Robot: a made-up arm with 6 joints.
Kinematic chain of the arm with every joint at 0, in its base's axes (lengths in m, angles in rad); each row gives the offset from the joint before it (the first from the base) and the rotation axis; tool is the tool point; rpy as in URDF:
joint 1: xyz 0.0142 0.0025 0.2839 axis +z
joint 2: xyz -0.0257 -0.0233 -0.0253 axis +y
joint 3: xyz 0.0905 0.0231 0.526 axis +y
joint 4: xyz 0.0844 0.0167 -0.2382 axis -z
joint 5: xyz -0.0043 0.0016 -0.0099 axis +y
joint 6: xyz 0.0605 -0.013 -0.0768 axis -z
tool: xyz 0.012 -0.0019 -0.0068 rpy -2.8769 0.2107 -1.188
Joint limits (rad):
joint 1: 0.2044..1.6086
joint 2: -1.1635..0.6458
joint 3: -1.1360..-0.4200
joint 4: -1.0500..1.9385
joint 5: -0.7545..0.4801
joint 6: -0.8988..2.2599
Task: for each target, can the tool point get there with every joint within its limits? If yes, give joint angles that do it. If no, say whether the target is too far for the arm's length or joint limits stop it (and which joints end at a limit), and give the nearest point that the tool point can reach.
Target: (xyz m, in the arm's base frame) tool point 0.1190 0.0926 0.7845
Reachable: yes | joints 0.9405 -0.5422 -0.7209 0.4464 -0.0409 0.8549
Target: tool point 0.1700 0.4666 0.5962
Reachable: yes | joints 1.3806 0.2598 -0.9359 0.8163 -0.4328 0.7380
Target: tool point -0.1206 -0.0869 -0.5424
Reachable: no: joint limits stop it (at a limit: joint 1, joint 2, joint 3, joint 4, joint 5) | nearest point -0.0037 0.3444 0.2650 | short by 0.923 m
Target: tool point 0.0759 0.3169 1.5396
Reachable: no: too far | nearest point 0.0452 0.1607 0.9507 | short by 0.610 m
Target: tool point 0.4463 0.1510 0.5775
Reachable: yes | joints 0.3857 0.1671 -0.7646 0.4600 -0.0960 -0.3749
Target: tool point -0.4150 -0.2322 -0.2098
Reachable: no: joint limits stop it (at a limit: joint 1, joint 2, joint 3, joint 4, joint 5) | nearest point -0.1771 -0.1092 0.5810 | short by 0.835 m
